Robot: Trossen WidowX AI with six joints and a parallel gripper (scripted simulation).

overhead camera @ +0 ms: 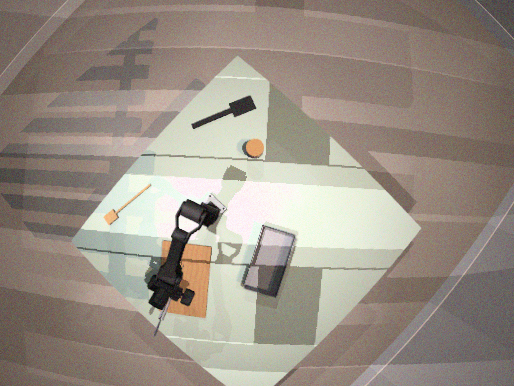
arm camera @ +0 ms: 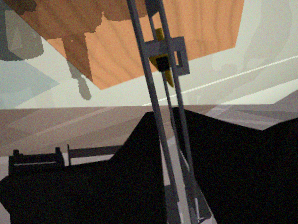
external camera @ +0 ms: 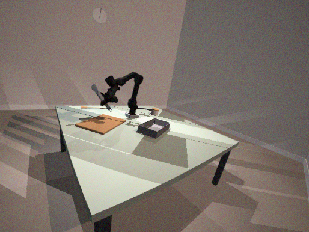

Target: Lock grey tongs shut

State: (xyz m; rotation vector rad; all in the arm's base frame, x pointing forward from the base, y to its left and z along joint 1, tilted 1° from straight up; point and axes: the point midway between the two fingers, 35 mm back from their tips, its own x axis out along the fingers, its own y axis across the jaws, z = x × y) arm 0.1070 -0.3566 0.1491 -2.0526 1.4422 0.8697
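The wooden board lies 10 mm behind my gripper tip, 30 mm to the left of it and 140 mm below it. The rest, counted from my gripper tip: black spatula 370 mm behind, 790 mm to the left, 150 mm below; orange puck 150 mm behind, 730 mm to the left, 120 mm below; roasting tin 240 mm ahead, 370 mm to the left, 120 mm below.
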